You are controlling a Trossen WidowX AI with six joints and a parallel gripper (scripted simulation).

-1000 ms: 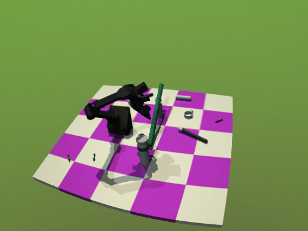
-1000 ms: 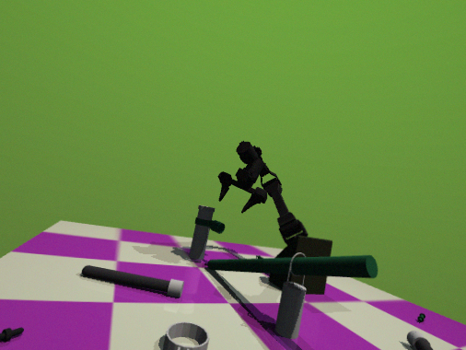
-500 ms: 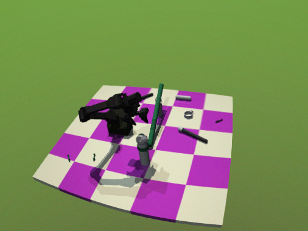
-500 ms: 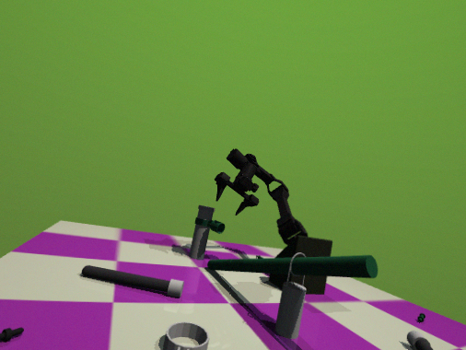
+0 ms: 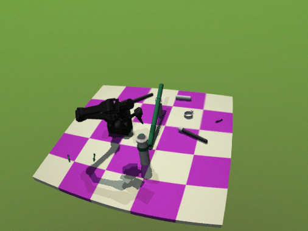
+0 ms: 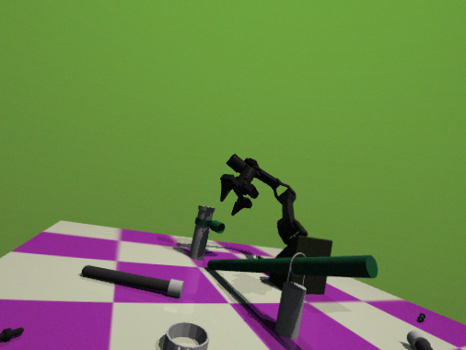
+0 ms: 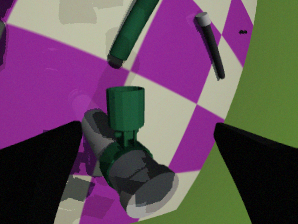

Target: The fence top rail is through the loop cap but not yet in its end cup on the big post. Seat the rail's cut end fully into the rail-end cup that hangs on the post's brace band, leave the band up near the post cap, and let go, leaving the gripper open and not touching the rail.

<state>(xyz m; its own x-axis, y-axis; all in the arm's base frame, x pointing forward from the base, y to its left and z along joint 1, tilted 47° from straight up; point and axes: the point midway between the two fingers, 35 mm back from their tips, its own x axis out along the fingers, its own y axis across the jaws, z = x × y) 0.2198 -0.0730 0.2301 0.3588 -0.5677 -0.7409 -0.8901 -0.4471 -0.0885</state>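
The green rail-end cup lies 7 cm below my gripper tip, 3 cm ahead of it and 2 cm to the right of it. From my gripper tip the other things lie so: grey loop-cap post: 43 cm to the left, 11 cm below, 7 cm ahead; short grey tube: 66 cm to the left, 24 cm ahead, 20 cm below.
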